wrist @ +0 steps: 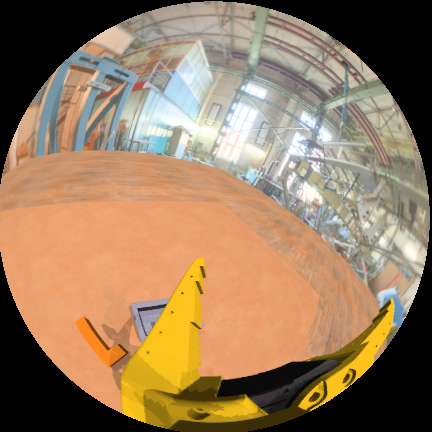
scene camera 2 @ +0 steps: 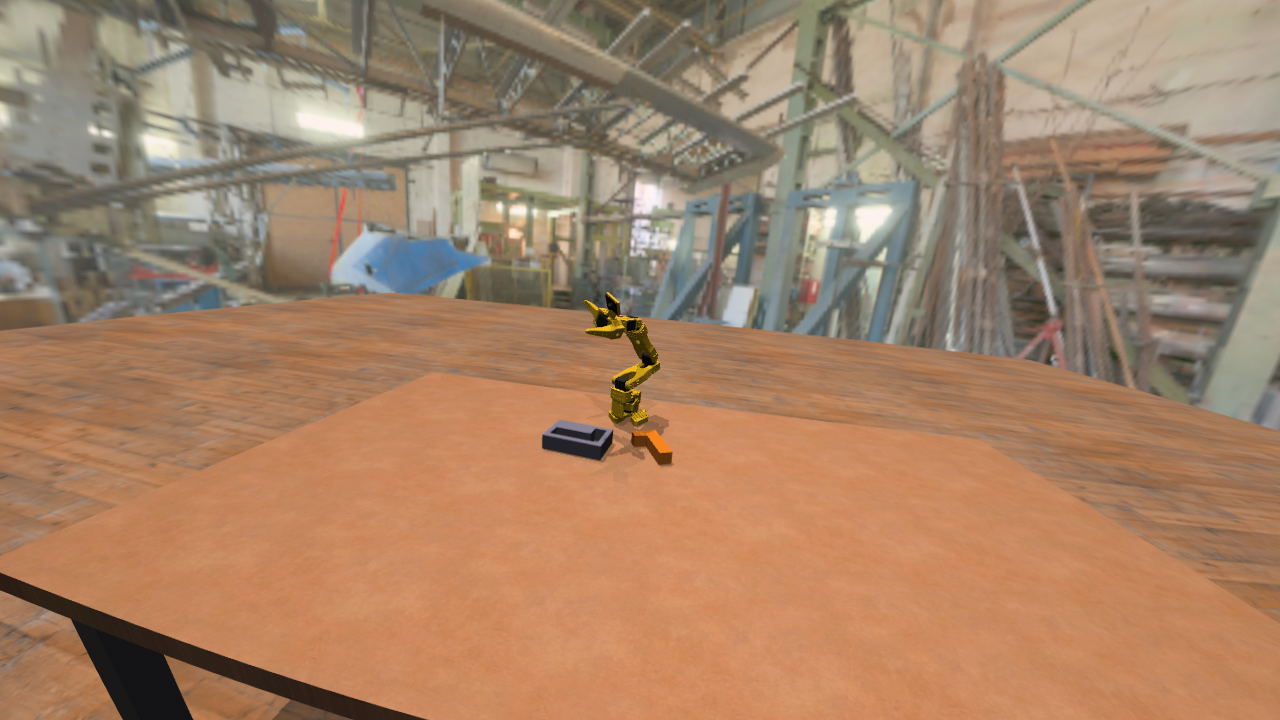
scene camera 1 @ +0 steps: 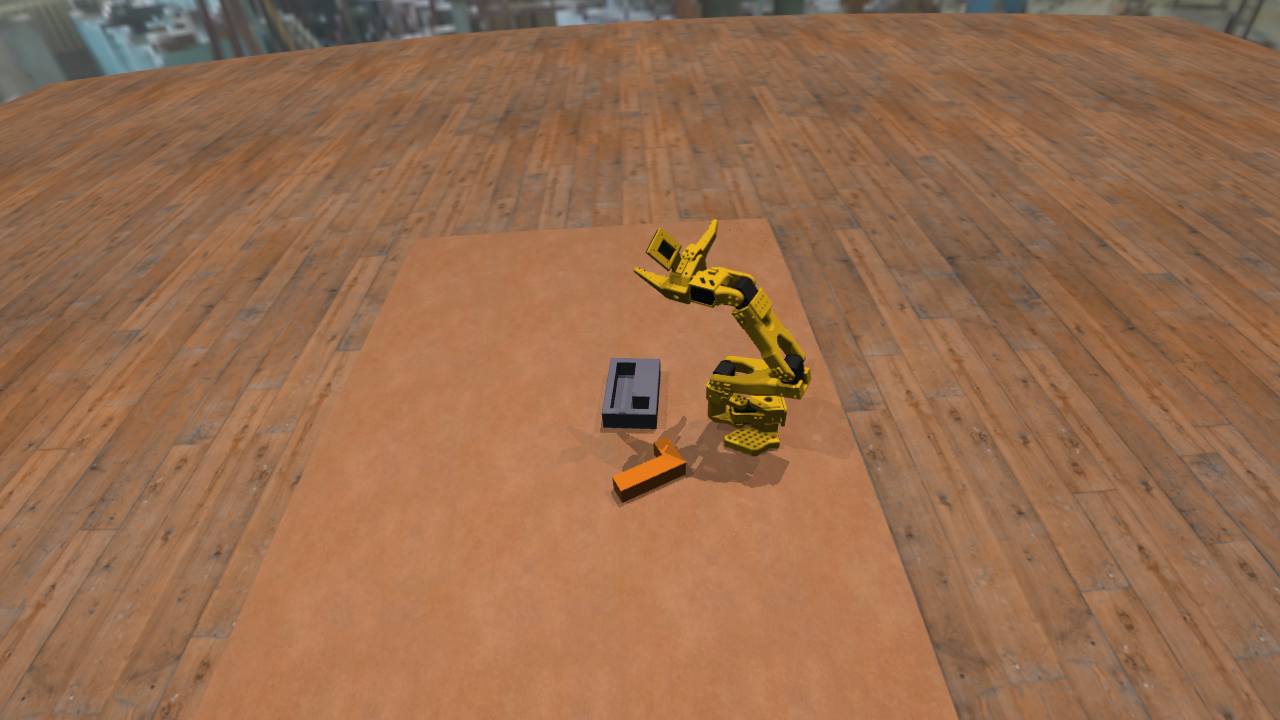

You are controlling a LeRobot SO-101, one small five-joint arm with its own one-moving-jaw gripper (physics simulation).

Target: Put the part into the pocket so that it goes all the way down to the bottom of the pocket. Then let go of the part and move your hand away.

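Places are measured from the arm's base along level axes (x ahead, y left, z up), in metres.
Where they show: end effector, tool point: [wrist: 204,264] [scene camera 2: 586,330] [scene camera 1: 637,269]; arm's base, origin of the base link: [scene camera 2: 627,421] [scene camera 1: 737,431].
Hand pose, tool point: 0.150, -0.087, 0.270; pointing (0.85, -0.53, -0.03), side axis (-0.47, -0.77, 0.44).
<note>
Each offset is from my tool point to the top centre of the thing, as dx, dy, dz. Level surfaces: height alone.
The part, an orange L-shaped block {+0.005, +0.167, -0.240} [scene camera 1: 648,474] [scene camera 2: 658,445] [wrist: 95,340], lies flat on the table, beside the pocket block and apart from it. The grey block with the pocket {+0.020, -0.002, -0.234} [scene camera 1: 652,379] [scene camera 2: 572,443] [wrist: 136,316] stands on the table; its L-shaped pocket is empty. In the wrist view the fixed jaw covers part of it. My gripper [scene camera 1: 674,244] [scene camera 2: 586,317] [wrist: 297,280] is wide open and empty, raised high above the table, well above both the part and the pocket block. Its two jaws stand far apart in the wrist view.
The yellow arm's base [scene camera 1: 745,407] [scene camera 2: 623,404] stands on the brown table {dz -0.270} [scene camera 1: 447,555] [scene camera 2: 760,555] [wrist: 240,240], to the right of the pocket block in the first scene view. The table's edge runs close behind the base. The arm's shadow falls around the part.
</note>
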